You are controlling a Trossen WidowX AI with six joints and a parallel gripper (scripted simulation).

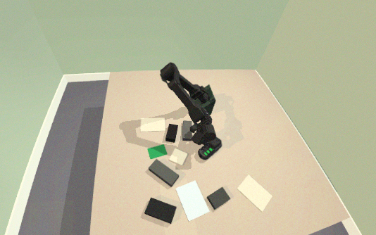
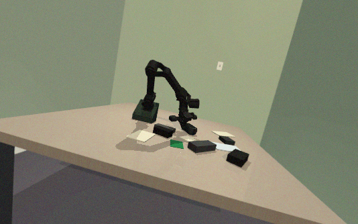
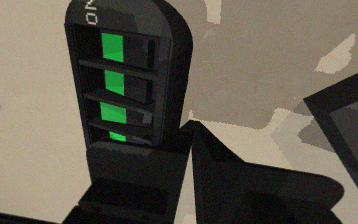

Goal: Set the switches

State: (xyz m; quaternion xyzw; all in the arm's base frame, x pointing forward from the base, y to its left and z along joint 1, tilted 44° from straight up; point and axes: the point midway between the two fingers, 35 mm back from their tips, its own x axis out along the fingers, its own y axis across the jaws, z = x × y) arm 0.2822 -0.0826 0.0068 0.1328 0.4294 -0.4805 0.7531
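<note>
The grey module is 11 cm behind my gripper tip and 8 cm to the right of it. The rest, counted from my gripper tip: cream tile: 16 cm to the right, 5 cm ahead, 1 cm below; then green card: 27 cm to the right, 1 cm below; then black block: 18 cm to the right, 10 cm behind, 1 cm above.
</note>
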